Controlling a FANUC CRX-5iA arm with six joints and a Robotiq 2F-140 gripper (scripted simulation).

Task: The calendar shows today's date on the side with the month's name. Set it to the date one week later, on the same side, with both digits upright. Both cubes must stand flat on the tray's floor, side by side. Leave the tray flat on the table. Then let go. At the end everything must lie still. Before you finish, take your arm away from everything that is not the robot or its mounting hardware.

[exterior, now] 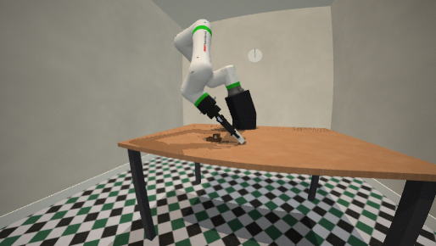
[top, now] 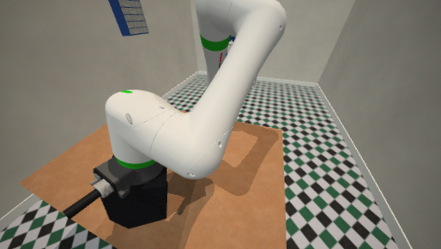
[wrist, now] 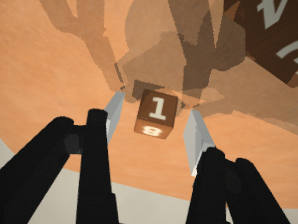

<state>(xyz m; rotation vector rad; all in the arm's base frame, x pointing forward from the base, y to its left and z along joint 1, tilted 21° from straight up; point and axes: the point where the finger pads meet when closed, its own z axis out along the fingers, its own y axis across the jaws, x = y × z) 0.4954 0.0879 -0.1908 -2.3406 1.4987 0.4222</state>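
Right now my hand is 20 mm to the right of the brown cube, 20 mm above it and 10 mm past it. The rest, counted from my hand: brown calendar tray: 140 mm to the right, 30 mm below.
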